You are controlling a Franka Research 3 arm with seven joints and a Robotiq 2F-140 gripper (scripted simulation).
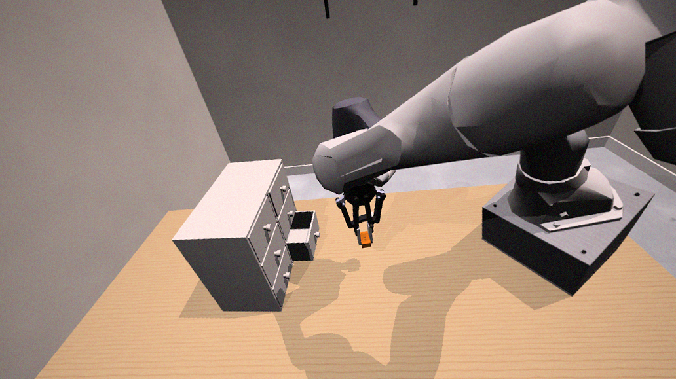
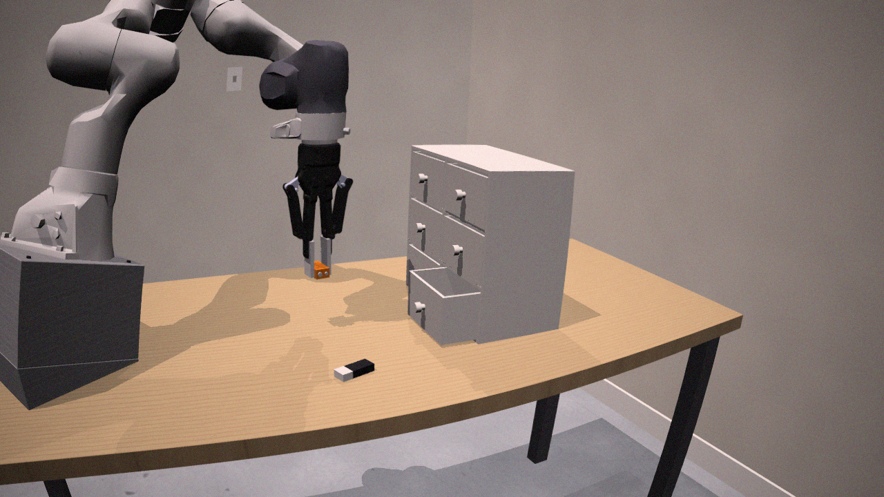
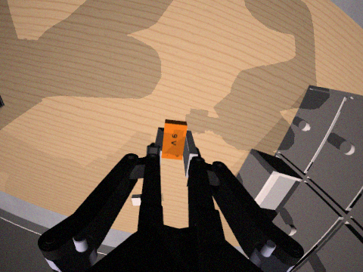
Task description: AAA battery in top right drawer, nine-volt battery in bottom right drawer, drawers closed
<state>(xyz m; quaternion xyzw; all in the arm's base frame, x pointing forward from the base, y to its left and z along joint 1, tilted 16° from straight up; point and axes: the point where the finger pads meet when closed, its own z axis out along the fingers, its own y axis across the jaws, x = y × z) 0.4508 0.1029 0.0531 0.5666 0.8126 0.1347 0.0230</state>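
Right now the AAA battery is 300 mm ahead of my hand, 80 mm above it and 10 mm to the right of it. Round my hand: orange nine-volt battery 30 mm below, 10 mm to the right.
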